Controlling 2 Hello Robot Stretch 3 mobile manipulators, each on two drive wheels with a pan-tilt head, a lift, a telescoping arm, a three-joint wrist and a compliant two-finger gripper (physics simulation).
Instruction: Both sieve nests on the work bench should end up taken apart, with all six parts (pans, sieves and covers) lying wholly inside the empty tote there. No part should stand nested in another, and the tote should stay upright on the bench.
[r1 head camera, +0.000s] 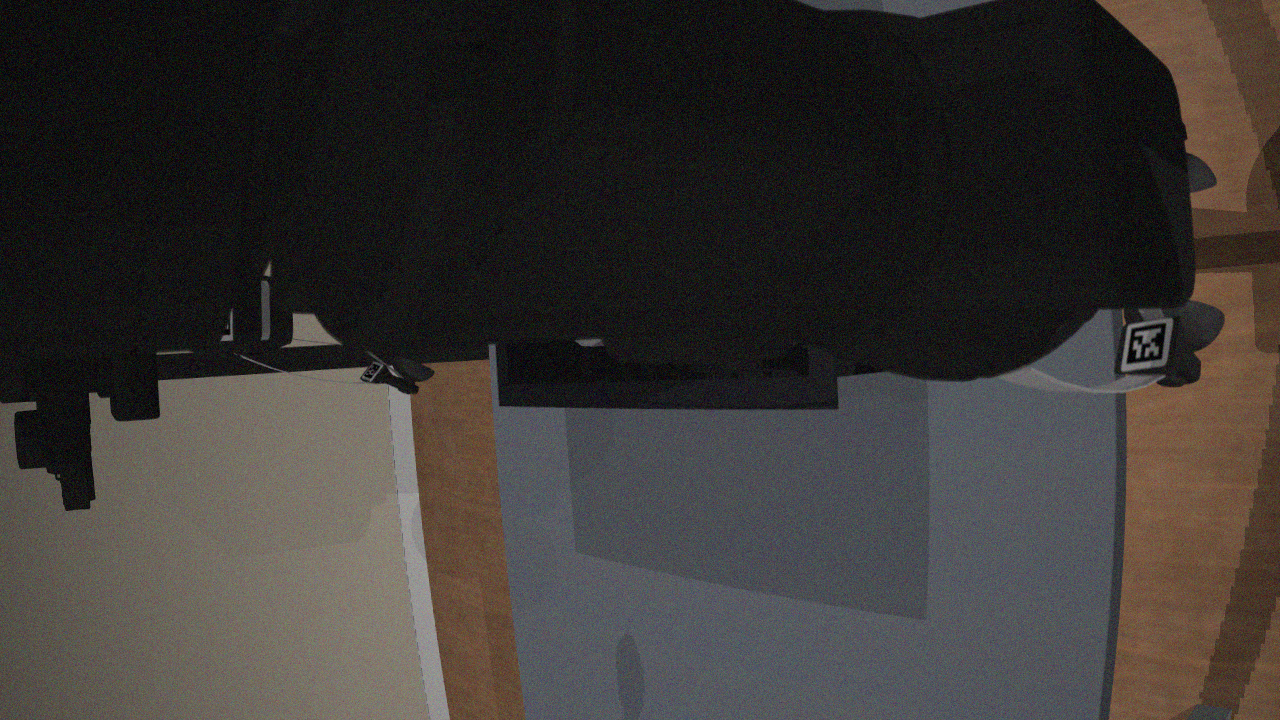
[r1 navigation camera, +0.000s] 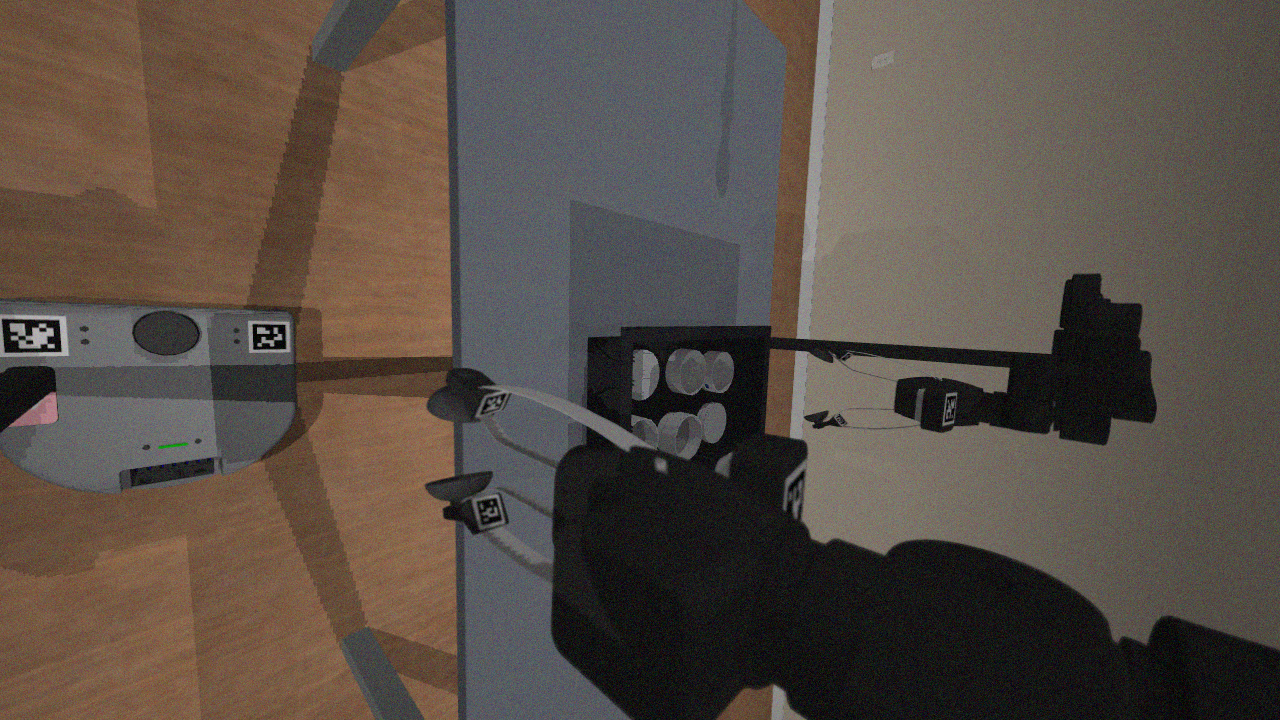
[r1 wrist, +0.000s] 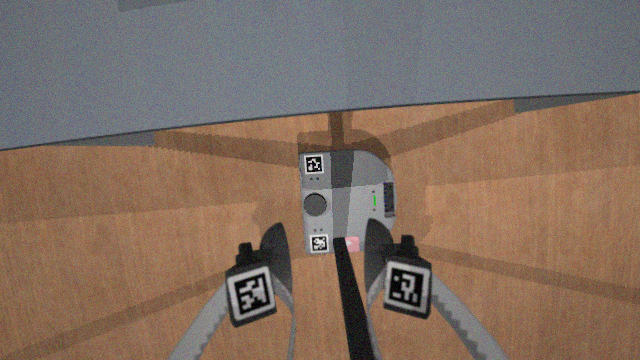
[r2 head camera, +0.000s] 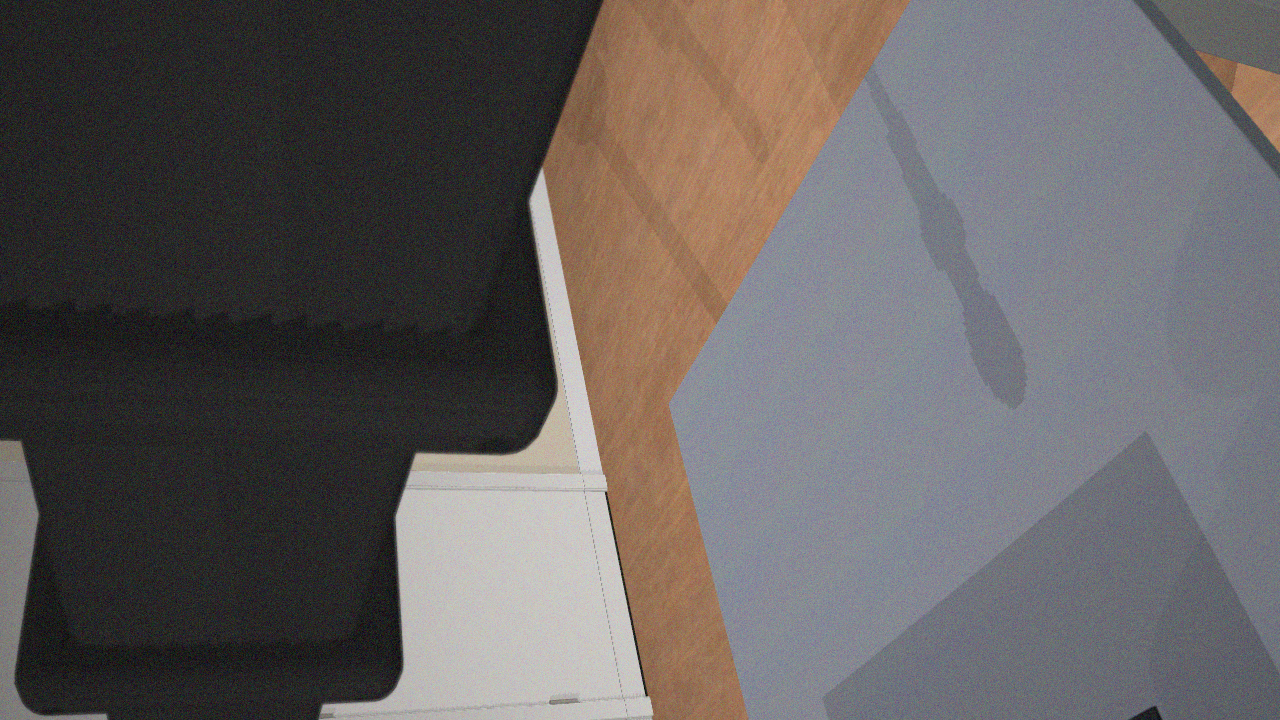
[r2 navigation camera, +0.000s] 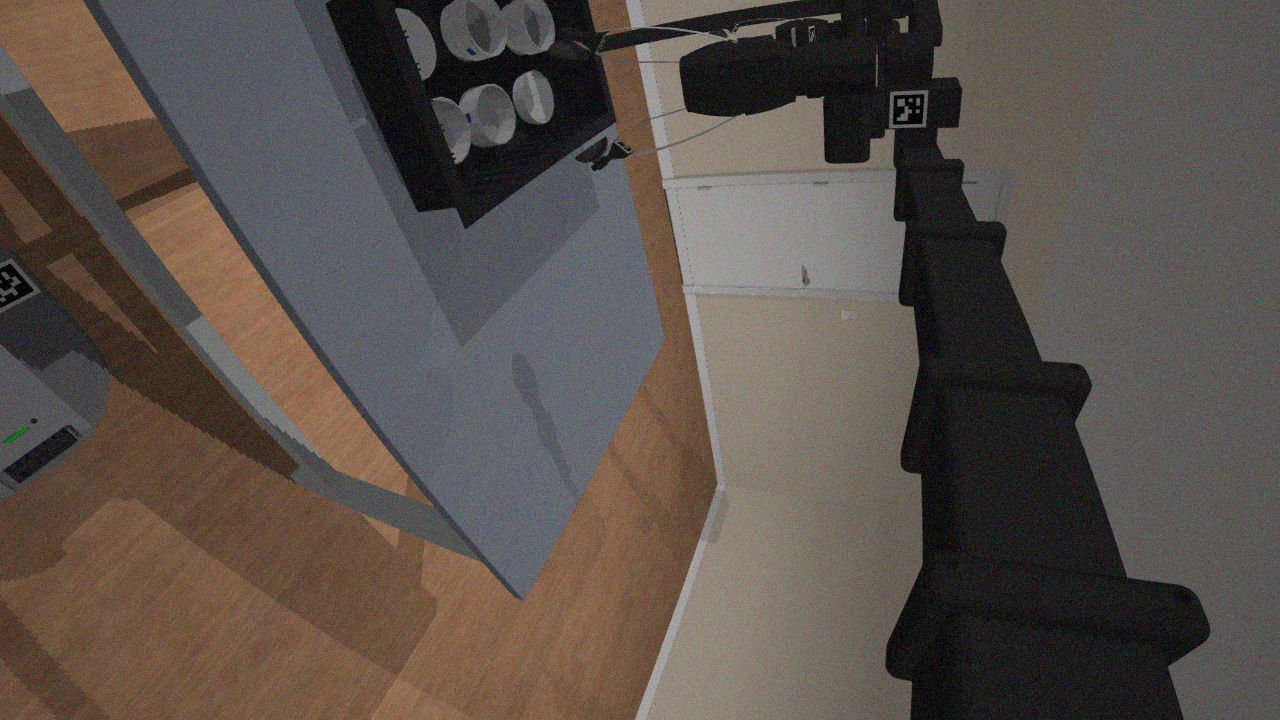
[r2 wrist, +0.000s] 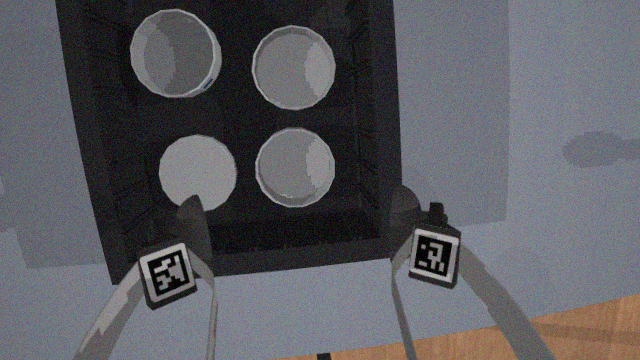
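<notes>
The black tote stands upright on the grey-blue bench. Three pale round parts form one row inside, and three more parts the other. In the r2 wrist view a flat-faced part and three open rings stand apart. The r1 gripper is open and empty over the bench's front edge. The r2 gripper is open and empty, raised at the tote's wall-side rim.
The bench has a wall behind it, with a white door. A grey robot base stands on the wooden floor. The r2 arm reaches along the wall side.
</notes>
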